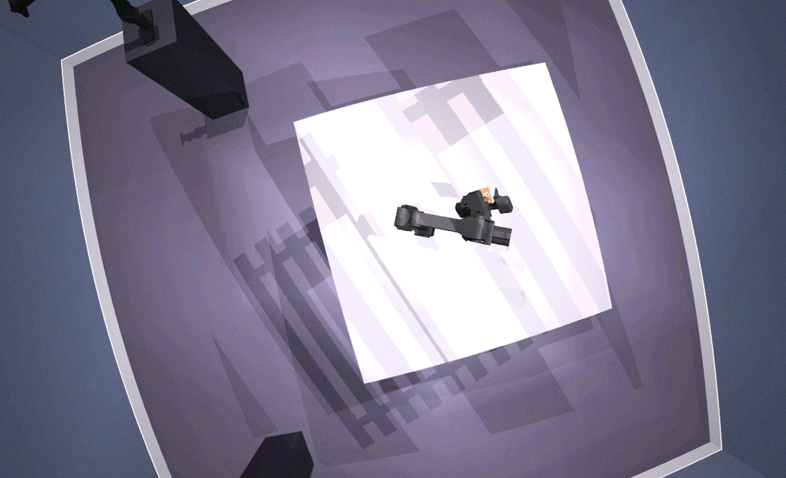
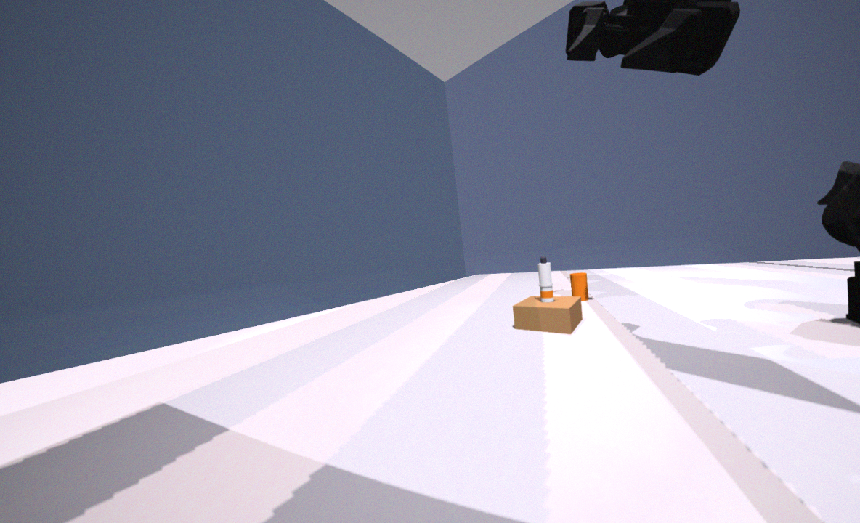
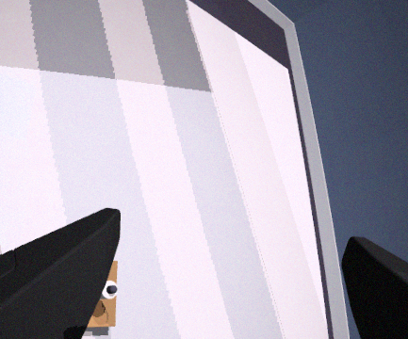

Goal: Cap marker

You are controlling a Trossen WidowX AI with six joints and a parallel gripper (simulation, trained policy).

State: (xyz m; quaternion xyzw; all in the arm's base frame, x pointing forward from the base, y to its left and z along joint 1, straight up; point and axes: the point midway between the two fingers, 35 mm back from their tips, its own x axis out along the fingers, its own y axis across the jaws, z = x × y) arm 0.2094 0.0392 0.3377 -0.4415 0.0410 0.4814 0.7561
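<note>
Now: gripper tip 30 cm above the orange cap, 17 cm to the left of it and 8 cm short of it. Also, from my gripper tip: tan holder block: 31 cm below, 9 cm ahead.
</note>
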